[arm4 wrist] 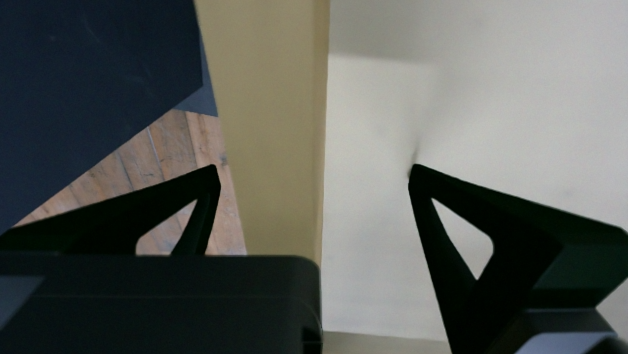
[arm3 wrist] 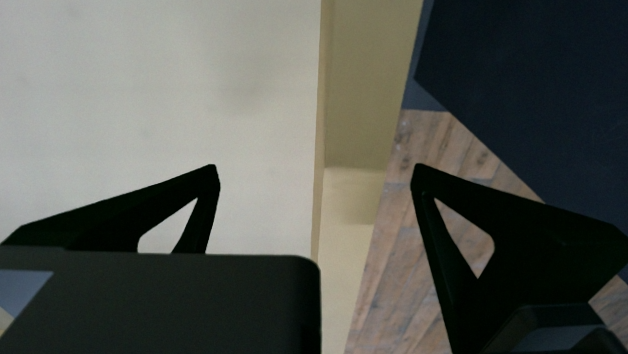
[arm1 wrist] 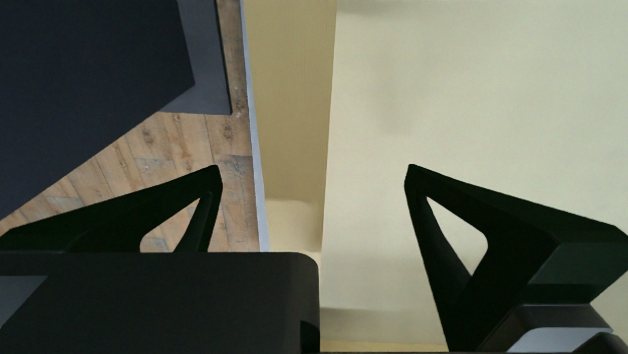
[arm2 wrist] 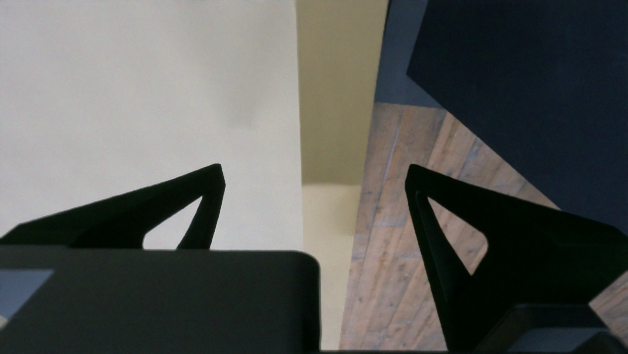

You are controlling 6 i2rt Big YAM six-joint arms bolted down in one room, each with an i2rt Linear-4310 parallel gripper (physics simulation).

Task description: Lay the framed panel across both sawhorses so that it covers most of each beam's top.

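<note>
The framed panel shows as a broad pale sheet with a tan edge rail. My arm1 gripper, arm2 gripper, arm3 gripper and arm4 gripper are open. In each wrist view the rail runs between or beneath the spread fingertips, ungripped. How high the tips are above it is hard to tell. The sawhorses cannot be made out. My arm5 and arm6 grippers are not in view.
A large dark shape stands outside the rail in each view, with a grey flat piece beside it. Wooden floor shows below. Soft shadows fall on the panel.
</note>
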